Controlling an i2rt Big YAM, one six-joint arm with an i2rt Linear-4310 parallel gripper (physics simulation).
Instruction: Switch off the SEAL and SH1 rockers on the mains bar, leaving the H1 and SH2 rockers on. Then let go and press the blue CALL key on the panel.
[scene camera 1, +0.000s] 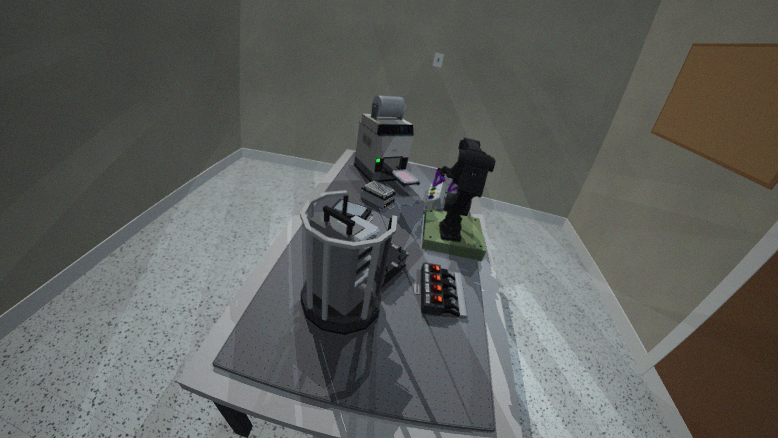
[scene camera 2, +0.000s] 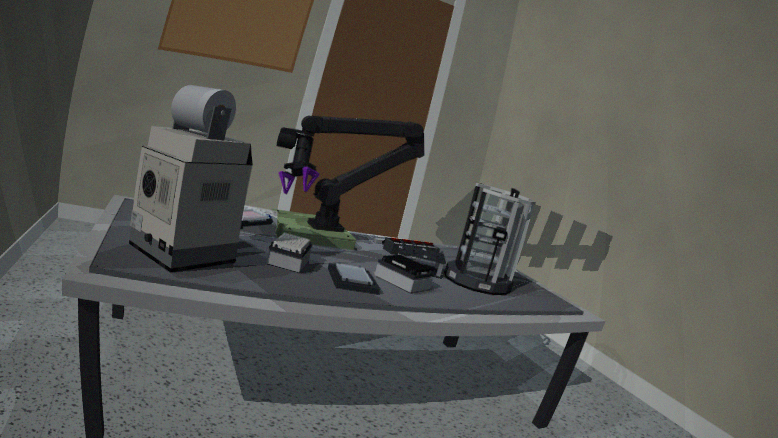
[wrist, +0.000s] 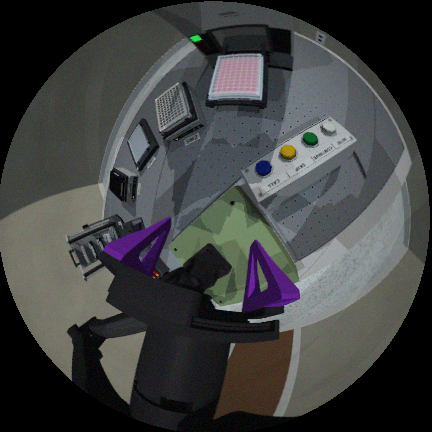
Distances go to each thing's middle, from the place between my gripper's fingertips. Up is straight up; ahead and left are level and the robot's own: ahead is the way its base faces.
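My hand 10 cm above the tip box (wrist: 172, 107), 28 cm short of it, 8 cm to the left of it. Station labelled SH2 (wrist: 196, 121), from my hand: 8 cm to the right, 27 cm ahead, 13 cm below. Tall rack tower (scene camera 1: 342, 276), from my hand: 61 cm to the left, 33 cm ahead, 2 cm above.
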